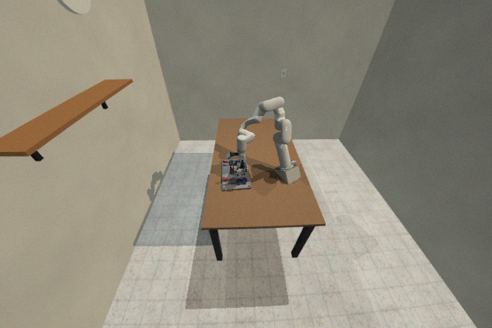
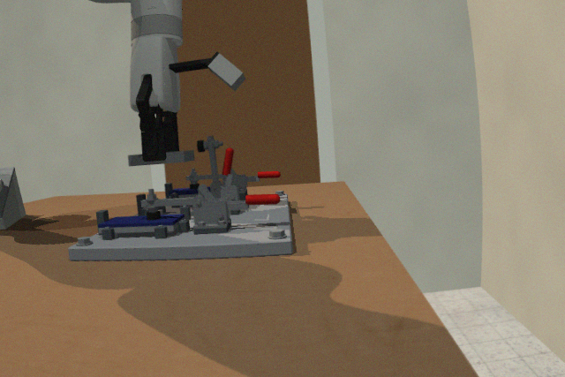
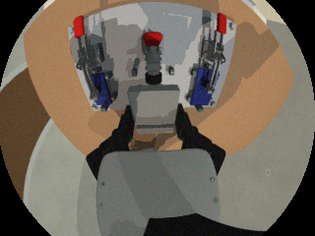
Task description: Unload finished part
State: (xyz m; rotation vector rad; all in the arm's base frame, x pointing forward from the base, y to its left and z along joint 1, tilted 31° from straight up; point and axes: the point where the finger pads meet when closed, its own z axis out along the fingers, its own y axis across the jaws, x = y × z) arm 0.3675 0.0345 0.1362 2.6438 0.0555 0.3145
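The grey finished part is 1 cm below my hand and 1 cm behind it. Also, from my hand: blue blank (11 cm to the right, 8 cm below); then grey fixture plate (10 cm below, 6 cm ahead).
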